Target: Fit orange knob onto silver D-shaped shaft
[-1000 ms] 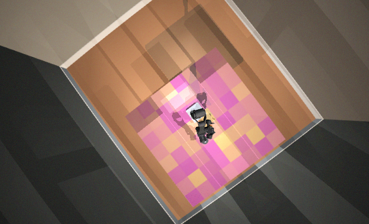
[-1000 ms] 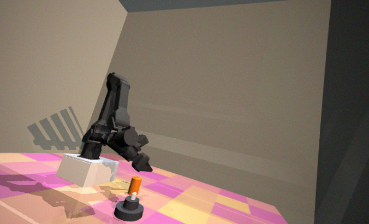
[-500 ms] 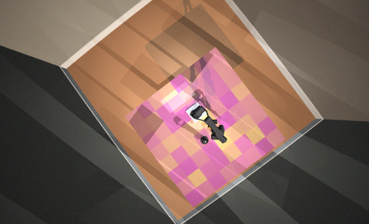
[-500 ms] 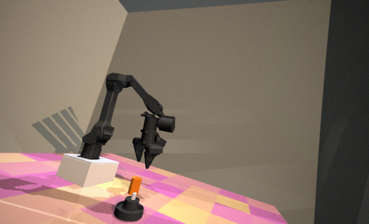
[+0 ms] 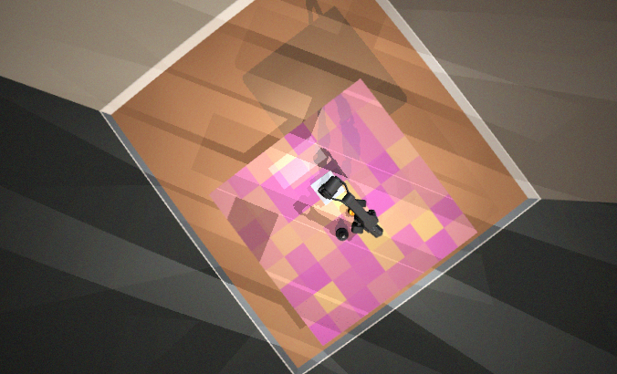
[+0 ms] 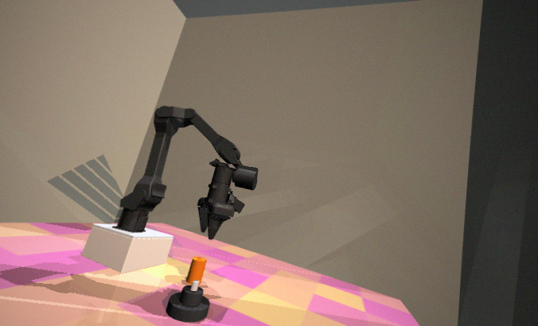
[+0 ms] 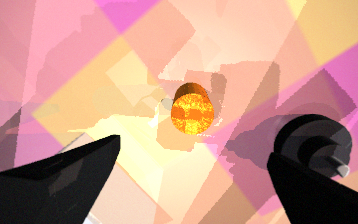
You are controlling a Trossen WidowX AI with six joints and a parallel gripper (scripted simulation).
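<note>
Right now my gripper tip is 8 cm above the orange knob. The rest, counted from my gripper tip: dark round pedestal: 16 cm to the right, 9 cm below, 6 cm ahead.
</note>
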